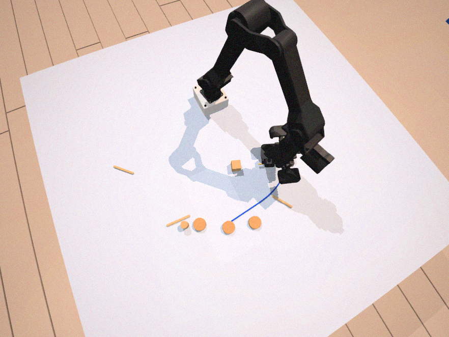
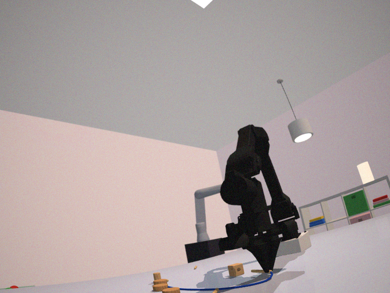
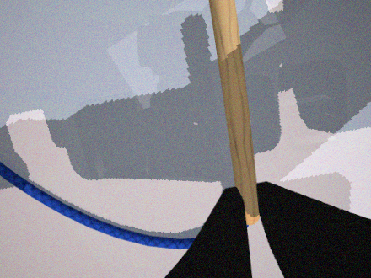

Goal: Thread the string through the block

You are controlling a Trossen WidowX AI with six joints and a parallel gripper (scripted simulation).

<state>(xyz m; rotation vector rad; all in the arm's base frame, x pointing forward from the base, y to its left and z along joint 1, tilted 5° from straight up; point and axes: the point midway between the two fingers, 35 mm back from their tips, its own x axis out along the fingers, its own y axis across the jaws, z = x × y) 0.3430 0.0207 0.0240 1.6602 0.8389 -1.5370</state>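
My gripper tip is 8 cm past the wooden block and 12 cm to the left of it. From my gripper tip the other things lie so: round wooden button: 6 cm ahead, 27 cm to the right, 1 cm below; thin stick: 1 cm behind, 1 cm to the right.
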